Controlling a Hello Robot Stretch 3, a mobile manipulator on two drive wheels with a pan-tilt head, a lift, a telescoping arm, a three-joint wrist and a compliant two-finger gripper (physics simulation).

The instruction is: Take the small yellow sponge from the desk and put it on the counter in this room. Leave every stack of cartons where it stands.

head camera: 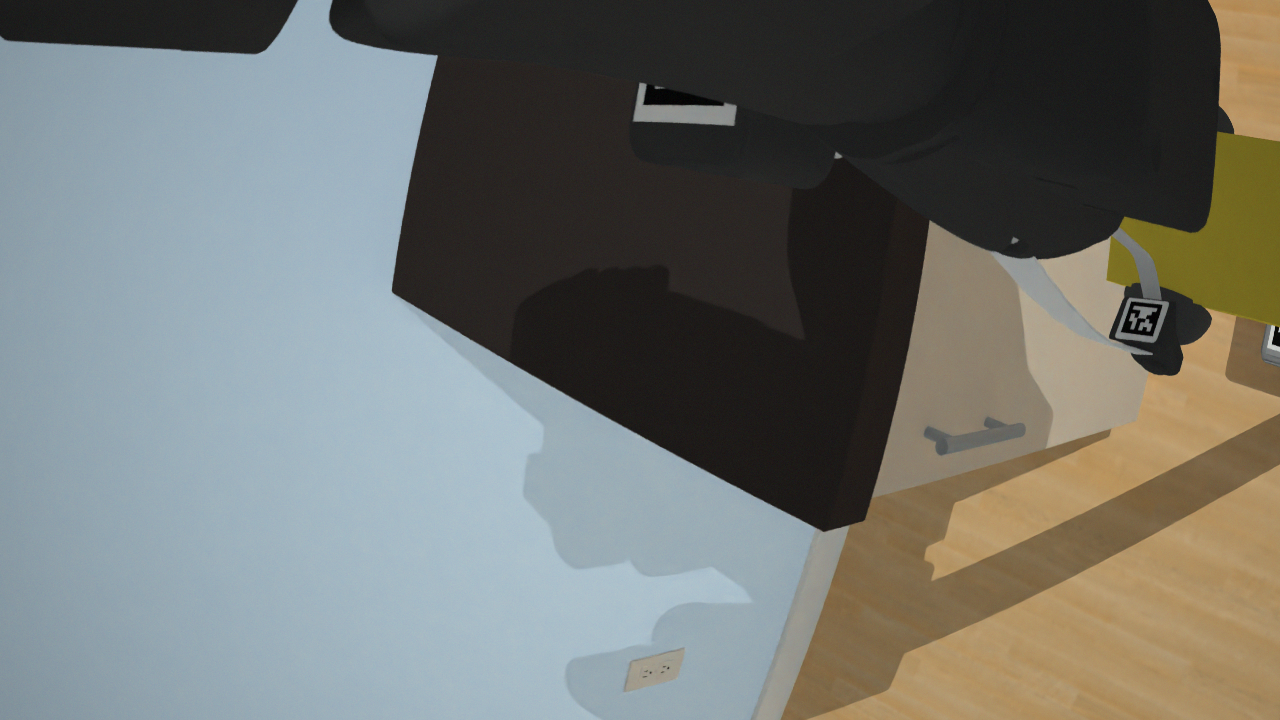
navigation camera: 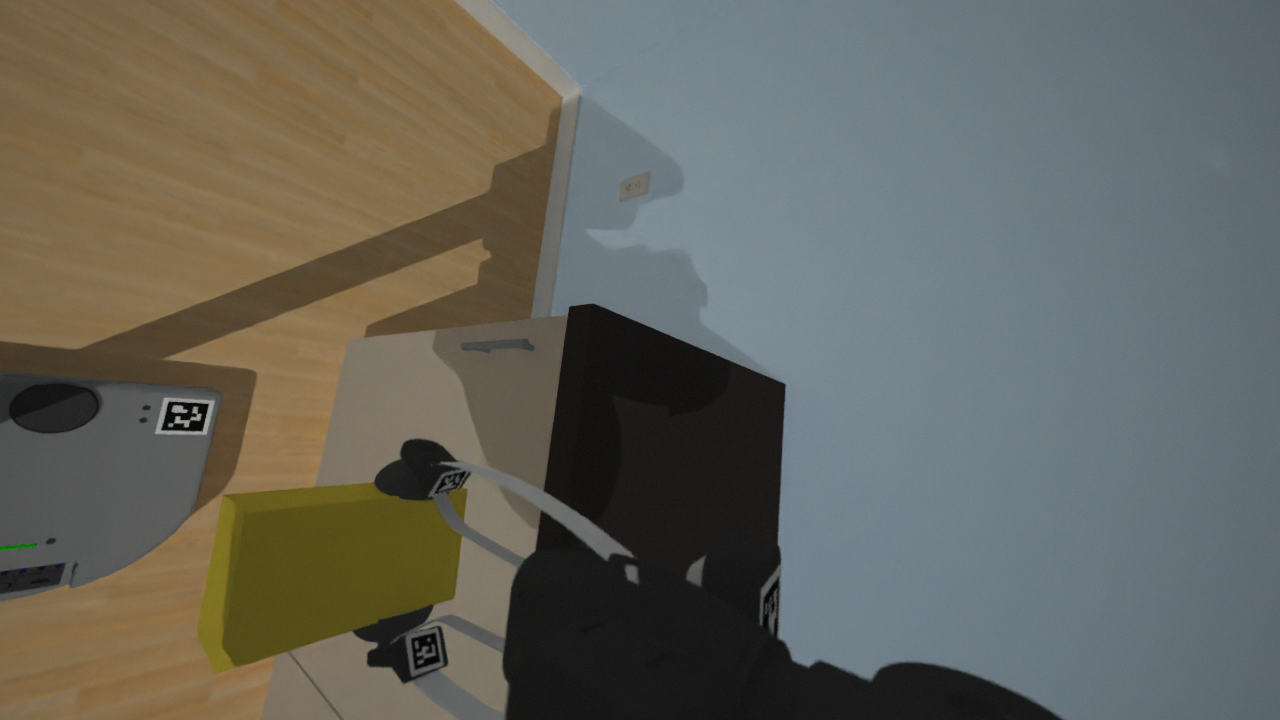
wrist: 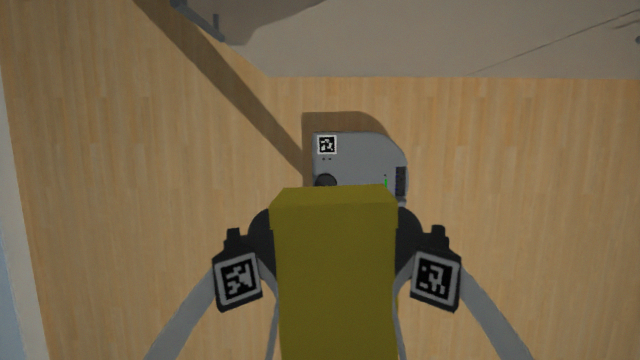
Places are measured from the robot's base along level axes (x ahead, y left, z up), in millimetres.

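Where they show: gripper, fingertip midpoint: (navigation camera: pixel 389 538); robot's base, origin of the base link: (navigation camera: pixel 56 404).
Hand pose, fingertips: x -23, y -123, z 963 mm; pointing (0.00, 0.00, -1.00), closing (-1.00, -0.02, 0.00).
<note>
Things, the pixels of their top centre, and the offset from my fingertips. "pt": a spot on its surface instead. Level surfaces: height alone.
- yellow sponge, middle of its top: (head camera: pixel 1228 220) (navigation camera: pixel 368 562) 1 mm back, 24 mm left, 34 mm up
- dark top, its level: 53 mm down
- wooden floor, its level: 963 mm down
- drawer handle, surface spot: (head camera: pixel 980 438) (navigation camera: pixel 497 345) pt 160 mm ahead, 189 mm right, 205 mm down
- outlet, middle of its top: (head camera: pixel 627 677) (navigation camera: pixel 648 181) 799 mm ahead, 823 mm right, 506 mm down
My gripper (navigation camera: pixel 402 550) (wrist: pixel 334 232) is shut on the yellow sponge (head camera: pixel 1221 241) (navigation camera: pixel 331 568) (wrist: pixel 336 300), with one fingertip on each side of it in the wrist view. The counter has a dark top (head camera: pixel 572 205) (navigation camera: pixel 707 465) and cream fronts (head camera: pixel 966 358) (navigation camera: pixel 402 385) (wrist: pixel 380 45). My wrist hangs partly over the dark top, and the sponge is off its front side, held above the floor near my base. The arm hides part of the top in the head view. The desk does not show in these views.
My grey base (navigation camera: pixel 98 483) (wrist: pixel 357 155) stands on the wooden floor (head camera: pixel 1056 608) (navigation camera: pixel 223 179) (wrist: pixel 150 200) in front of the counter. A drawer handle (head camera: pixel 980 438) (navigation camera: pixel 496 345) sticks out from the counter front. A blue wall (head camera: pixel 223 358) (navigation camera: pixel 984 268) with an outlet (head camera: pixel 654 669) (navigation camera: pixel 633 186) runs behind the counter.
</note>
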